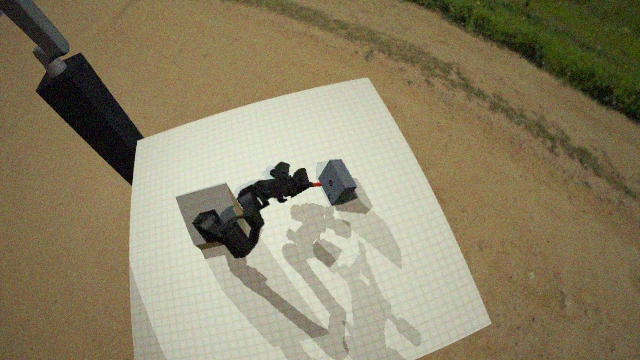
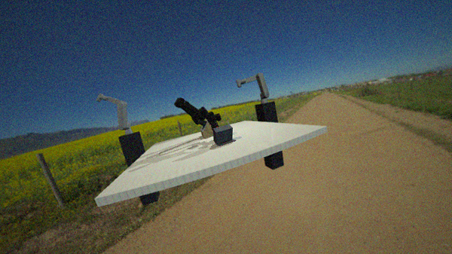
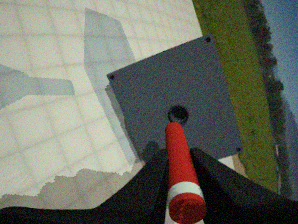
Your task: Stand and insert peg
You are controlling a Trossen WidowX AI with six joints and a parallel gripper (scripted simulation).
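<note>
Now: gripper tip 10 cm short of the sloped panel block, 1 cm to the right of it and 5 cm above it. The rest, counted from my gripper tip: red peg: 1 cm behind, 1 cm above.
</note>
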